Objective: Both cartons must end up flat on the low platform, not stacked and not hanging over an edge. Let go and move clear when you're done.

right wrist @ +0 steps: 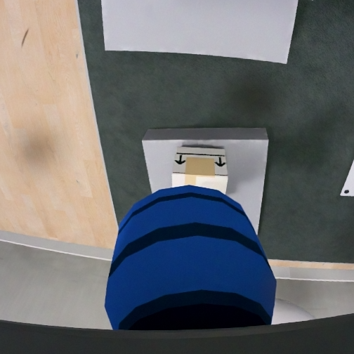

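A white carton [218,181] with beige tape and black arrows shows in the right wrist view, over the middle of the low grey platform [163,162]. It looks upright and level. A thin dark shadow lies along its far edge; whether its base touches the platform is not clear. Its near part is hidden behind my blue right suction cup [191,191]. The right cup looks free of any carton, though its mouth is hidden from this side. A second carton does not show. My left suction cup does not show.
A large pale panel [197,27] lies beyond the platform on the dark green mat [130,85]. A white plate with a dark hole [349,182] shows at the right edge. Light wood [45,100] lies to the left. A rounded white shape [292,312] shows at lower right.
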